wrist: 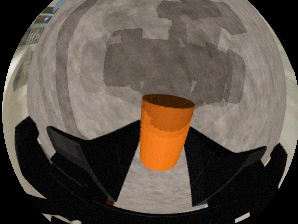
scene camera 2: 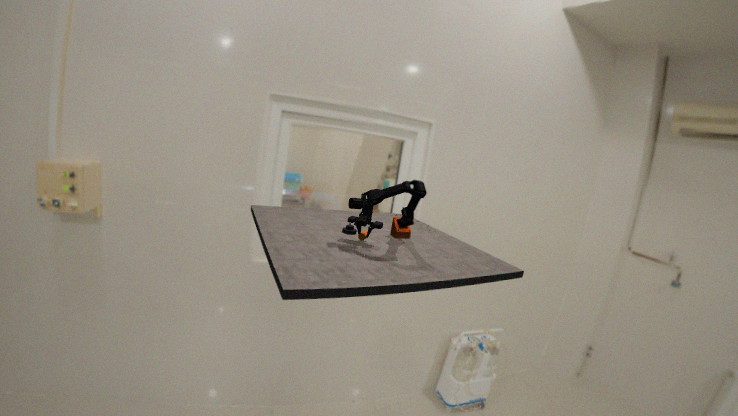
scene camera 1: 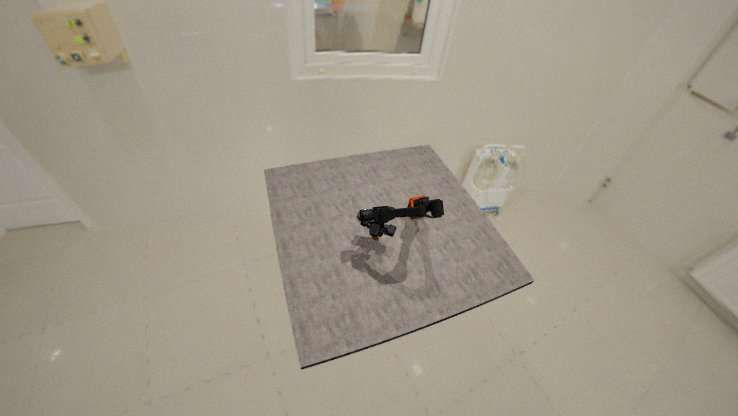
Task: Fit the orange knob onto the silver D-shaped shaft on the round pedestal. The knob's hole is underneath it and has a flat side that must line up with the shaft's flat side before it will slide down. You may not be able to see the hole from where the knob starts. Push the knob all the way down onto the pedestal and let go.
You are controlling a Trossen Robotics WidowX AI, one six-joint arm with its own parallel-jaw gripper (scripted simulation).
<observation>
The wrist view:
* gripper: 163, 127
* orange knob: 165, 119, held by the gripper
</observation>
